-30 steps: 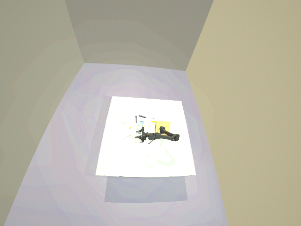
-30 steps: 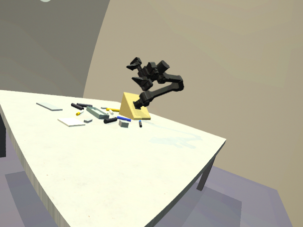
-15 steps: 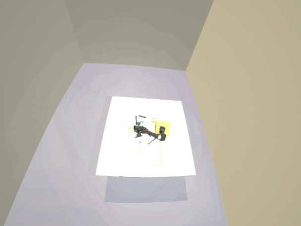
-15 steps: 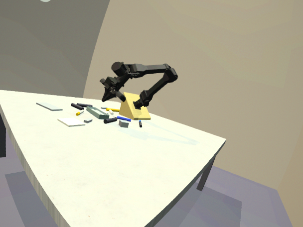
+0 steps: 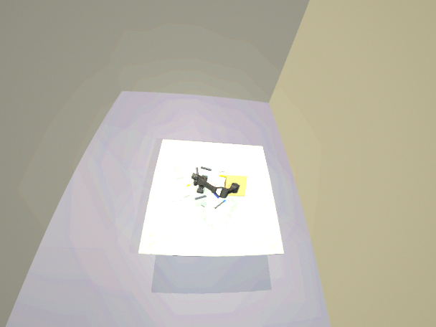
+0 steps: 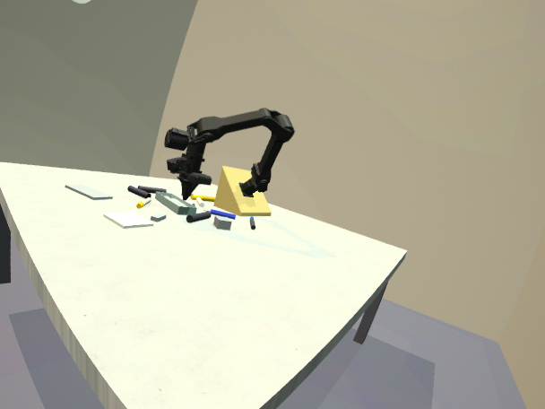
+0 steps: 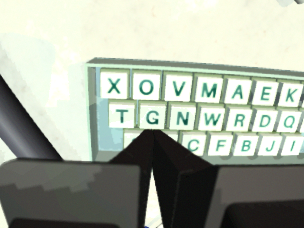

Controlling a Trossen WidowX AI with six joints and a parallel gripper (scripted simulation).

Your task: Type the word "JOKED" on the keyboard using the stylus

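Now: the blue stylus 13 cm behind my gripper tip, 3 cm below it and 2 cm to the left of it. Also, from my gripper tip: yellow pen (26 cm behind, 17 cm to the right, 3 cm below); then grey stylus tip (10 cm behind, 3 cm below); then cream pad (25 cm ahead, 9 cm to the left, 4 cm below).
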